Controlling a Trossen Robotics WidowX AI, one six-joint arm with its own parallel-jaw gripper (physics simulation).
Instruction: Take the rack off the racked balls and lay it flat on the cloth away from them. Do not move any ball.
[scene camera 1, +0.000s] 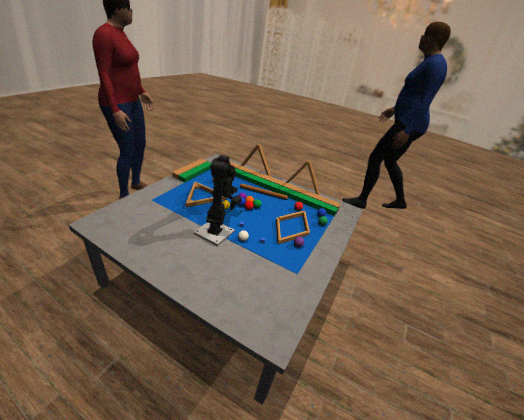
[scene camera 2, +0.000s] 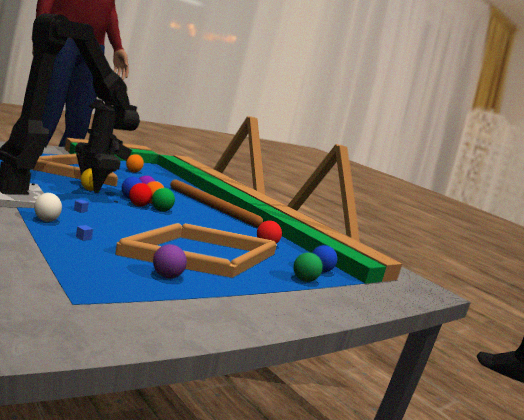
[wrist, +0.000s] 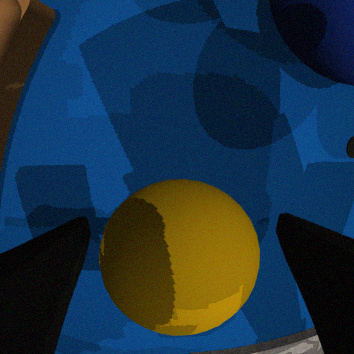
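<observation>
A triangular wooden rack lies flat on the blue cloth, around no ball that I can see. Beside it, a yellow ball rests on the cloth. A cluster with a blue ball, a red ball and a green ball sits apart from the rack, with no rack around it. My gripper is open, pointing down low at the yellow ball, one finger on either side in the wrist view.
A diamond-shaped wooden rack lies near a purple ball. A white ball stands by the arm's base. A brown stick lies along the green cushion. Two small blue cubes lie nearby.
</observation>
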